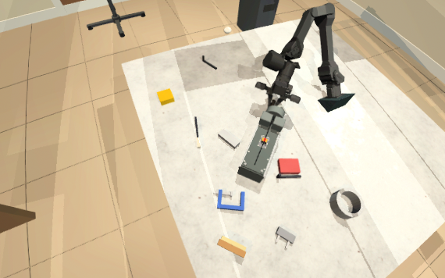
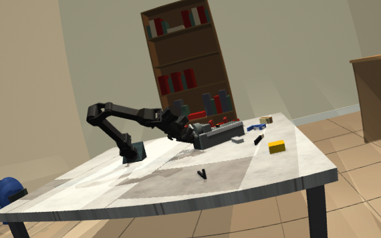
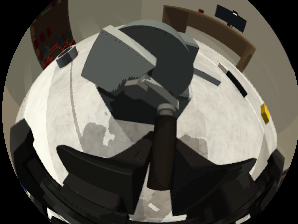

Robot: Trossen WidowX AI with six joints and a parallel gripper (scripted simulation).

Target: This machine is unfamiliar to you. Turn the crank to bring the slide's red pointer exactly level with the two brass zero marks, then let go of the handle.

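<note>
The crank handle lies 20 mm behind my gripper tip, 10 mm to the right of it and 30 mm above it. From my gripper tip the other things lie so: grey block (200 mm ahead, 10 mm to the left, 40 mm below); red pointer (120 mm ahead, 110 mm to the left, 40 mm above); red block (70 mm ahead, 220 mm to the left, 30 mm below).
</note>
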